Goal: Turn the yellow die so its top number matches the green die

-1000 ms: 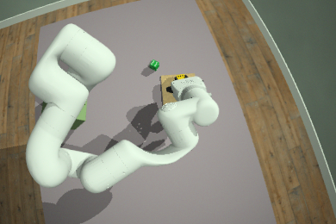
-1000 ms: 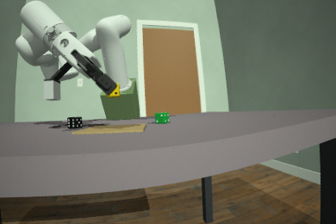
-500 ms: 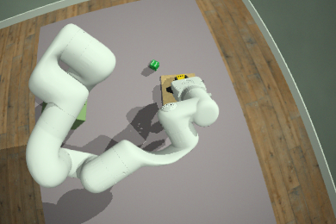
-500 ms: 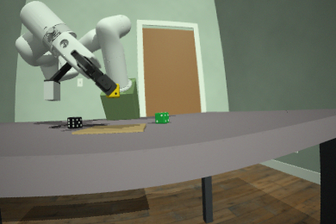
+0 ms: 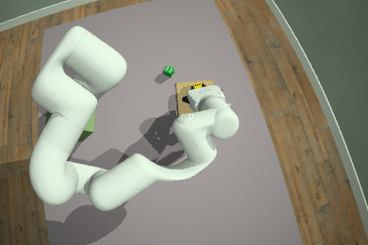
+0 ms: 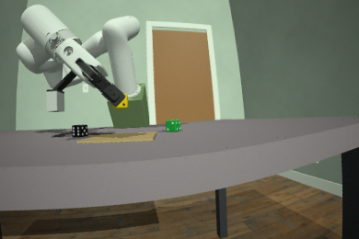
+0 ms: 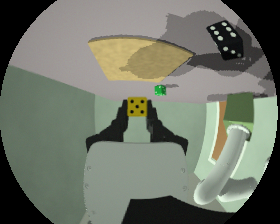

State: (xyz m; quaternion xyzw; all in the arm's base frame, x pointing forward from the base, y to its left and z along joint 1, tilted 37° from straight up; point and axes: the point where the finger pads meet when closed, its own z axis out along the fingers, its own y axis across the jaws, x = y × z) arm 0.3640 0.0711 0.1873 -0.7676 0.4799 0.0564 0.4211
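My hand is 1 cm to the right of the mat and 9 cm above it. From my hand the other things lie so: green die (10 cm behind, 12 cm to the left, 8 cm below); then yellow die (1 cm to the left, 1 cm below); then black die (6 cm behind, 12 cm to the right, 8 cm below).
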